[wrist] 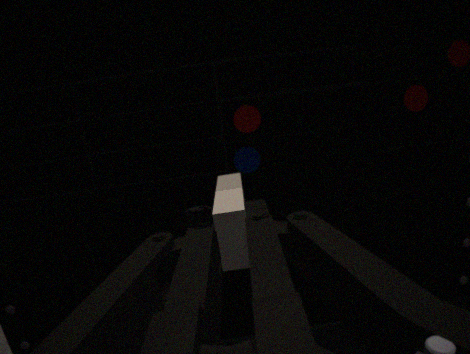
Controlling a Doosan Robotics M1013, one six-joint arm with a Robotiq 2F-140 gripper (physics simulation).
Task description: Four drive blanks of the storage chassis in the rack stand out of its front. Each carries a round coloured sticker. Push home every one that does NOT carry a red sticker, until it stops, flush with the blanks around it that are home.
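Frame: origin at the arm's base, x left, y back, z up, level; metres.
Seen in the pictures: gripper, between the fingertips: (232,195).
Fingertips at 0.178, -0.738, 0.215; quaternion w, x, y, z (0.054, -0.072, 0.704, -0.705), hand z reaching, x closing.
Offsets run from my fingertips to a thing's top centre, as dx, dy, dz.
The chassis front is almost black, and the outlines of its blanks barely show. A blue sticker {-0.010, -0.019, +0.029} (247,160) marks one blank near the middle of the wrist view. A red sticker {-0.013, -0.020, +0.057} (247,118) is straight above it. A second red sticker {-0.134, -0.048, +0.057} (416,98) is to the right, and a third red sticker {-0.168, -0.055, +0.086} (459,53) is near the upper right edge. My gripper (232,195) is shut and empty, its pale fingertips together just below and slightly left of the blue sticker. How far each blank stands out, and whether the fingertips touch one, cannot be told.
Small grey round studs (466,242) (10,309) run down the right and left sides of the dark front. A whitish rounded part (440,345) shows at the lower right. A pale edge (4,342) shows at the lower left corner.
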